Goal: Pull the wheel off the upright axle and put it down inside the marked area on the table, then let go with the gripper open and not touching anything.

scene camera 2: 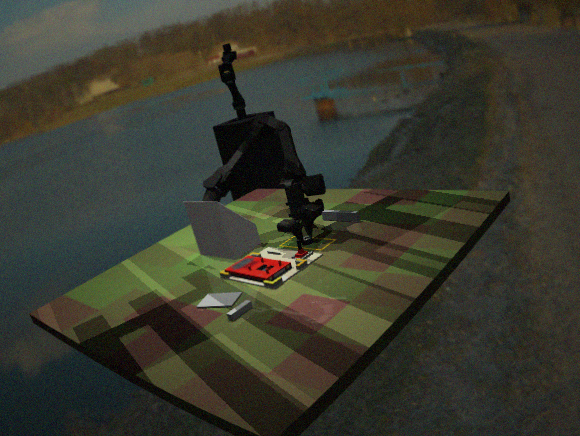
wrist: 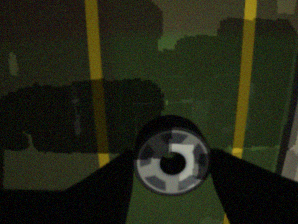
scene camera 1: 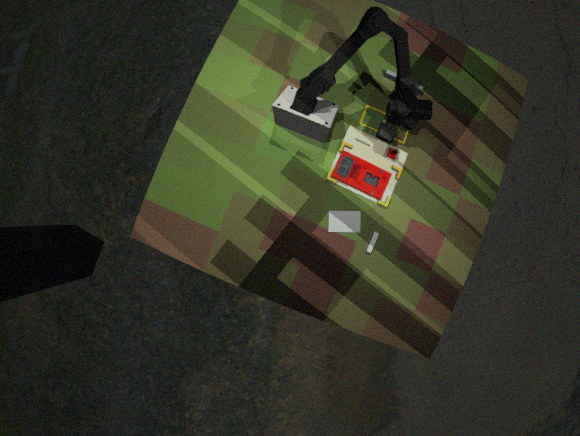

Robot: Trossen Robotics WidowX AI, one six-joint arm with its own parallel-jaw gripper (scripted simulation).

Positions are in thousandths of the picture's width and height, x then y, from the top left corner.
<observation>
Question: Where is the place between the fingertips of my gripper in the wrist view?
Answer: At 576, 703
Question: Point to a red plate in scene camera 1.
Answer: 603, 389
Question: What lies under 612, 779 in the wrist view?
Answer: A wheel.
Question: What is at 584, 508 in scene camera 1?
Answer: A flat plate.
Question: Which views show my gripper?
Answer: Scene camera 2, the wrist view and scene camera 1: all of them.
</observation>
